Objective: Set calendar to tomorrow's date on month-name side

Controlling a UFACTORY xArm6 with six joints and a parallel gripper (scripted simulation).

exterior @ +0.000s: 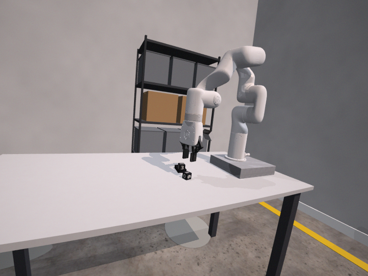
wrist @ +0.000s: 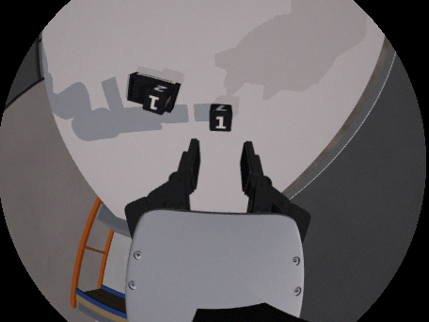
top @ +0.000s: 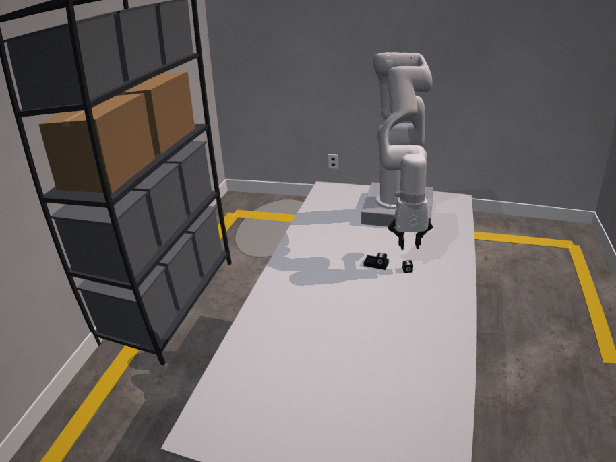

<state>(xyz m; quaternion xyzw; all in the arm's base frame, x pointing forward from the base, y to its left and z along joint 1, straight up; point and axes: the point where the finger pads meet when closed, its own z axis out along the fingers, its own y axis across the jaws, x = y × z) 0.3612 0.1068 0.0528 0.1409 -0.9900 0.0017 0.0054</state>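
My hand is 9 cm above the black cube.
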